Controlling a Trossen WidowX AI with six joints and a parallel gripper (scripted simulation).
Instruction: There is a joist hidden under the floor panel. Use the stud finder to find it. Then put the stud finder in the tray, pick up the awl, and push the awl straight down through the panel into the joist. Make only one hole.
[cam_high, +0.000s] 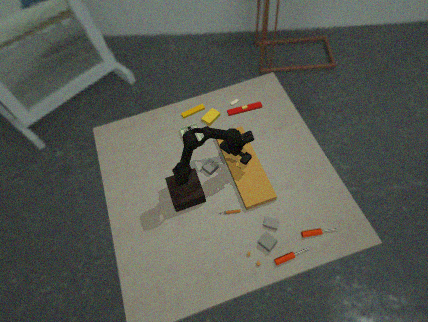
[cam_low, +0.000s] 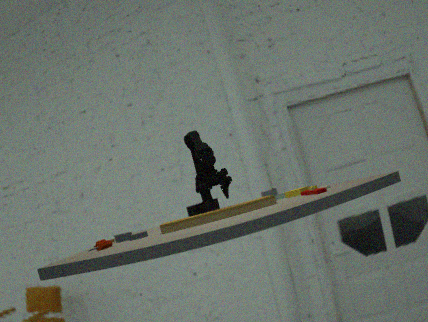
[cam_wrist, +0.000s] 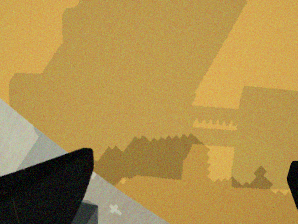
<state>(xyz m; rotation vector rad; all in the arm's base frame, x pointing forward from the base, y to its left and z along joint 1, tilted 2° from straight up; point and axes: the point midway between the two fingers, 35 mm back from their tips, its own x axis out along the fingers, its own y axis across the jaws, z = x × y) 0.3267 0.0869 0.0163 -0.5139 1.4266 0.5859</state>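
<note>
Now: the awl 29 cm to the right of my gripper tip, 11 cm behind it and 7 cm below it. The rest, counted from my gripper tip: stud finder (27 cm to the left, 24 cm behind, 3 cm below); pale green tray (26 cm to the left, 23 cm behind, 6 cm below); yellow block (38 cm to the left, 9 cm behind, 6 cm below).
</note>
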